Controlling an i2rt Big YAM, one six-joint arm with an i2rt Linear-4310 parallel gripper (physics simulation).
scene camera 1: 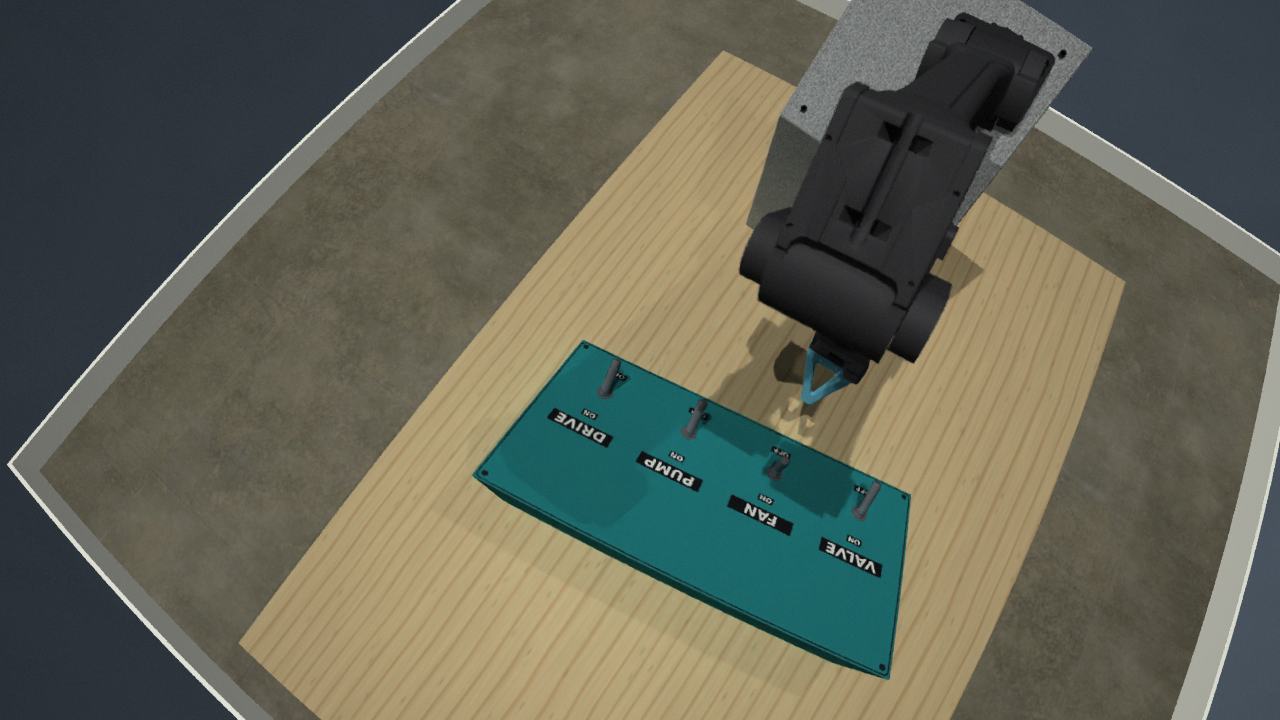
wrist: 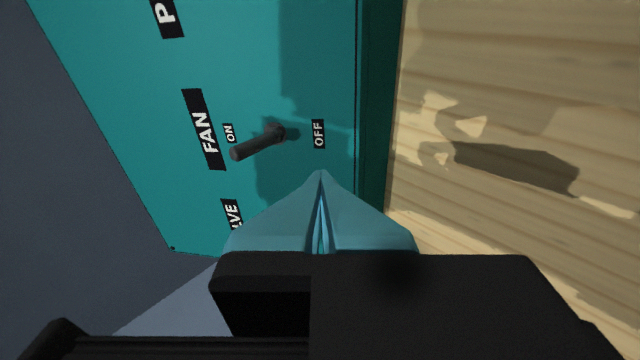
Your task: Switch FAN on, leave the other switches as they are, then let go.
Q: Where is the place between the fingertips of the gripper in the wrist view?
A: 320,179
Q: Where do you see a teal switch panel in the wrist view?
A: At 171,94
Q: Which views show the gripper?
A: Scene camera 1 and the wrist view: all of them.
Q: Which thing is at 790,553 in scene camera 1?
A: A teal switch panel.
